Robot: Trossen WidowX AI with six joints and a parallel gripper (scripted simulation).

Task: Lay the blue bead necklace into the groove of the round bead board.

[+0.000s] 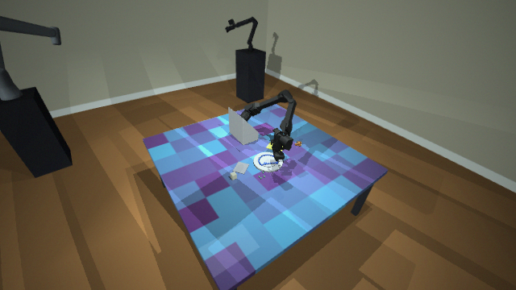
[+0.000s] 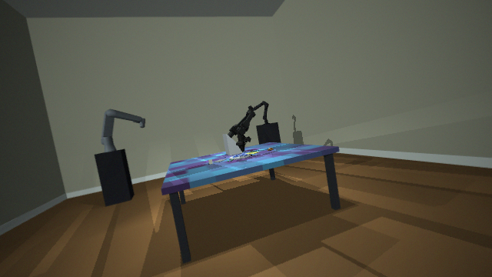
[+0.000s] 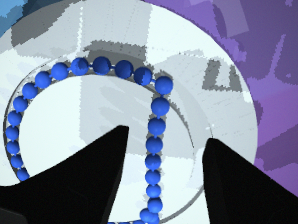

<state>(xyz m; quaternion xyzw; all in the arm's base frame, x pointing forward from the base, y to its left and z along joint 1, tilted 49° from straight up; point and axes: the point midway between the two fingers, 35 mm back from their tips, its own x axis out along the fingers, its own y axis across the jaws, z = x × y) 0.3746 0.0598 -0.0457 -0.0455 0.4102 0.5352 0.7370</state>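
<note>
The round white bead board is 5 cm behind my gripper tip, 4 cm below it and 2 cm to the right of it. Round my gripper tip: cream cube 30 cm to the right, 7 cm behind, 3 cm below; then yellow patch 15 cm behind, 14 cm to the left, 5 cm below; then flat grey square 20 cm to the right, 12 cm behind, 5 cm below.
</note>
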